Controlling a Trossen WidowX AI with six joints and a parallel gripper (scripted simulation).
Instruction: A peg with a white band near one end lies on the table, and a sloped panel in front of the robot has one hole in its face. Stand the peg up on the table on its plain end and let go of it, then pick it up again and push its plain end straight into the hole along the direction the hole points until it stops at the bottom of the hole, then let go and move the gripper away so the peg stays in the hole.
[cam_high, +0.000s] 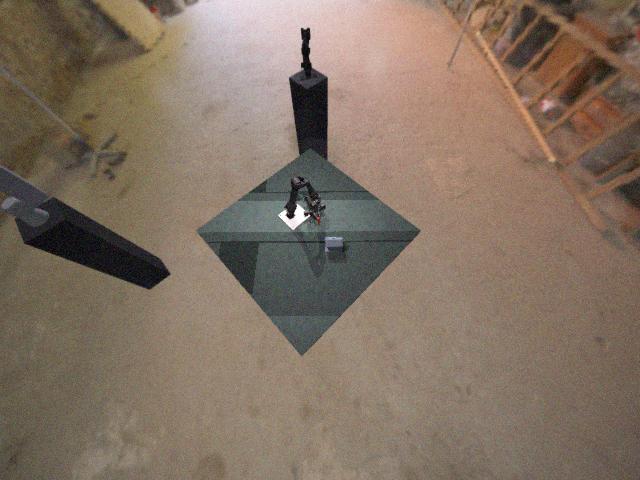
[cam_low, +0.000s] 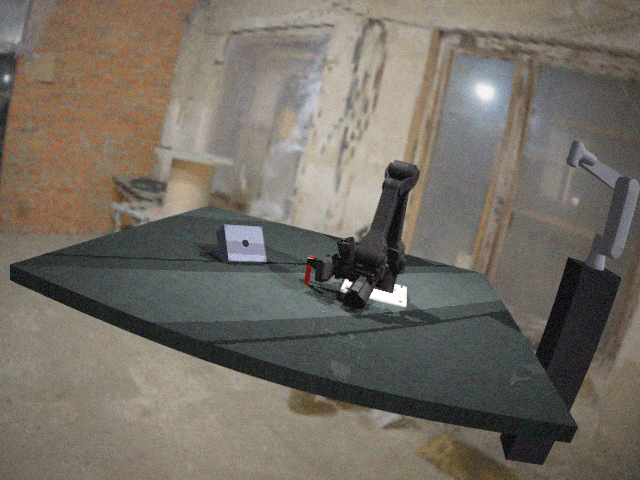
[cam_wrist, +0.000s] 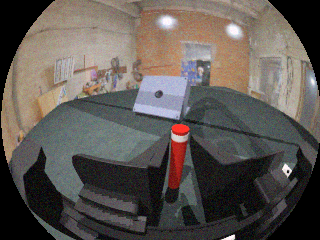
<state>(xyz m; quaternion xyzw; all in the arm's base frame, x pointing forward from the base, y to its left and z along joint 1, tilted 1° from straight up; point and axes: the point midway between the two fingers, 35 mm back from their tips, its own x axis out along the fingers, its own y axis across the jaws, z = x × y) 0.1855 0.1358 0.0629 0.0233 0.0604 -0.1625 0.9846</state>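
Right now my gripper tip is 10 mm above the red peg. The rest, counted from my gripper tip: grey sloped panel (220 mm ahead, 50 mm to the right, 20 mm below).
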